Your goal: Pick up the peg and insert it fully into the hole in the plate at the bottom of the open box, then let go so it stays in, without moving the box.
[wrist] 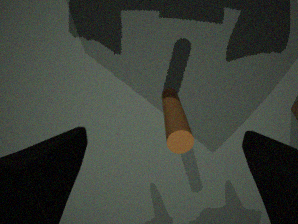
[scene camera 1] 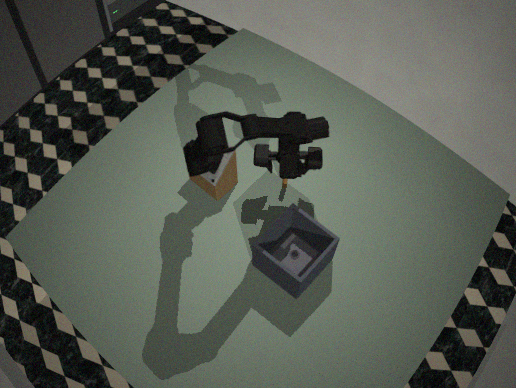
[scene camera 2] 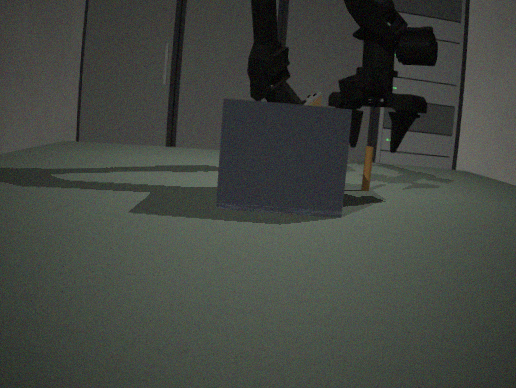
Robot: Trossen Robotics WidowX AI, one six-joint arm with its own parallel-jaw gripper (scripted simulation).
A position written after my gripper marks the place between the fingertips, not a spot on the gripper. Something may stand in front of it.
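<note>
An orange peg [wrist: 179, 137] shows in the wrist view. I see a holed plate [scene camera 1: 295, 254] as well, though in the wrist view the plate is out of frame. As for my gripper [scene camera 2: 372, 149], it is visible in scene camera 2; scene camera 1 shows my gripper [scene camera 1: 287, 172] too, and so does the wrist view, with the gripper [wrist: 168, 138].
</note>
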